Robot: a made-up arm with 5 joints.
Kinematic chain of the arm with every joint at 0, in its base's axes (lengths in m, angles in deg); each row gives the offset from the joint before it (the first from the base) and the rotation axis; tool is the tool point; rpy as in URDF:
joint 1: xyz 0 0 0.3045 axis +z
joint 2: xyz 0 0 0 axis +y
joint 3: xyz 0.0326 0 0.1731 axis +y
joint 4: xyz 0.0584 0 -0.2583 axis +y
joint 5: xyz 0.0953 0 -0.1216 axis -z
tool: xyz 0 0 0 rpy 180 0 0
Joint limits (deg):
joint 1: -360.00..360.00
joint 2: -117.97..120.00
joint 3: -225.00..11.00
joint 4: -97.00..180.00
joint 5: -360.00..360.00
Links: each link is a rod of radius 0.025 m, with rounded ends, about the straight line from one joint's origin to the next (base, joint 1, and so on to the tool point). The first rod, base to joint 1, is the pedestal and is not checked.
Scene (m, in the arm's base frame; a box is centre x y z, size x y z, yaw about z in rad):
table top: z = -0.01
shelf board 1: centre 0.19 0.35 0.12 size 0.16 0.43 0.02 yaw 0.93
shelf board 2: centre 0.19 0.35 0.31 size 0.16 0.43 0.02 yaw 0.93
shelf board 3: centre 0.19 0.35 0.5 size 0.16 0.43 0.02 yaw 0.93
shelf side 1: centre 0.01 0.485 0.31 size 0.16 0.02 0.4 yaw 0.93
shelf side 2: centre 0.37 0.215 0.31 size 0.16 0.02 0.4 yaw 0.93
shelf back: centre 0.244 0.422 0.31 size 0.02 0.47 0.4 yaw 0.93
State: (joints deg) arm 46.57 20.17 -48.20 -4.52 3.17
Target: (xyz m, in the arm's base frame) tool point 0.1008 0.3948 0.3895
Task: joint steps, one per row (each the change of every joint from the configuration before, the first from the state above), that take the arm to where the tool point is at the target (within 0.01 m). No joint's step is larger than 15 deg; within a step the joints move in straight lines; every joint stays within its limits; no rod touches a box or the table.
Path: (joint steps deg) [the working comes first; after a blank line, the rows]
Joints at the target: 75.68 -3.97 -46.11 -13.40 3.17
Straight joint move there: touches shelf board 2.

1: -1.43 -6.66 13.83 -10.39 0.00
2: -1.43 -6.67 13.82 -10.40 0.00
3: -1.43 -6.66 13.83 -10.39 0.00
4: -1.43 -6.67 13.82 -10.40 0.00
5: 12.07 -6.82 -3.01 -0.44 0.00
6: 12.07 -6.82 -3.02 -0.44 0.00
7: 12.07 -6.83 -3.01 -0.44 0.00
8: 12.07 -6.82 -3.02 -0.44 0.00
9: -4.49 9.94 -13.72 11.48 0.00
10: -4.48 9.93 -13.71 11.49 0.00
11: -4.48 9.94 -13.72 11.49 0.00

